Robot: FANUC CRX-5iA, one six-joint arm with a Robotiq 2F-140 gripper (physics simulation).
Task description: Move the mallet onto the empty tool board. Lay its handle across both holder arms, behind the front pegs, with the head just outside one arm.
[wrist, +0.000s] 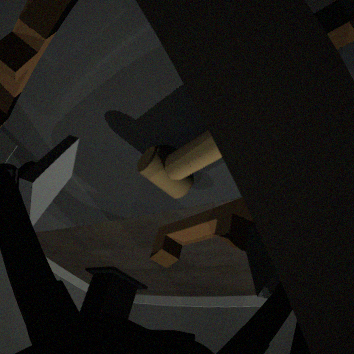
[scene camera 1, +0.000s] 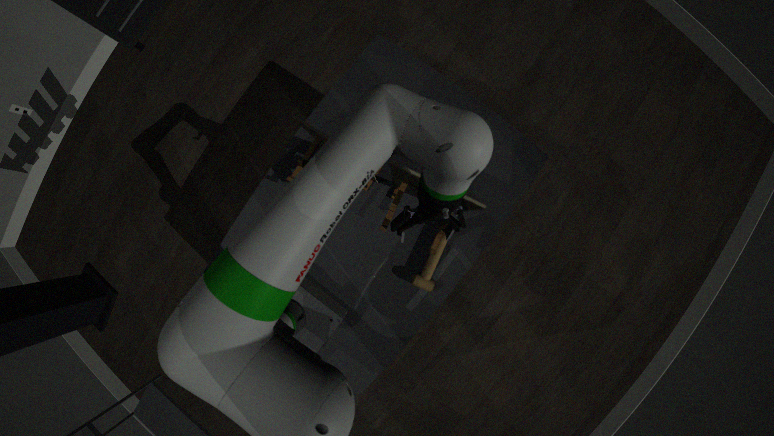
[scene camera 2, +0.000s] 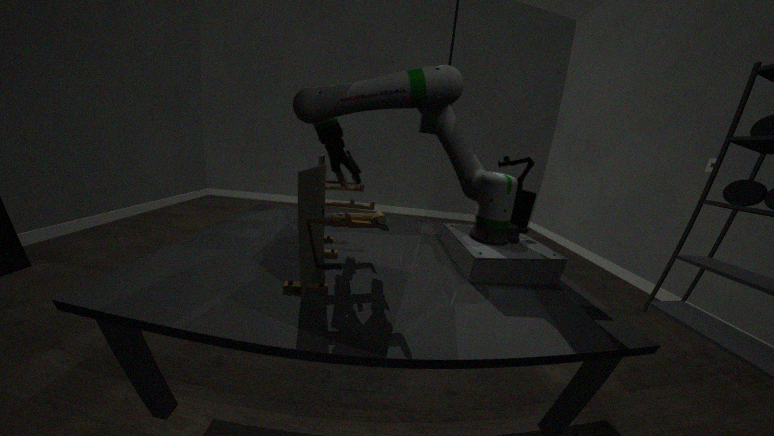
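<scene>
The mallet, pale wood, points out from an upright board with its head away from the board. Its handle runs beside a holder arm; what supports it is unclear. The board's other holder arm is to the left in scene camera 1. My gripper is open and empty, above and to the board side of the mallet head. In the wrist view the dark board hides much of the handle and part of one finger. I cannot tell which board is the empty one.
The glass table bears the boards and the robot's white base. More wooden holder pieces and dark objects are partly hidden by the robot arm in scene camera 1. A metal shelf rack stands at the right.
</scene>
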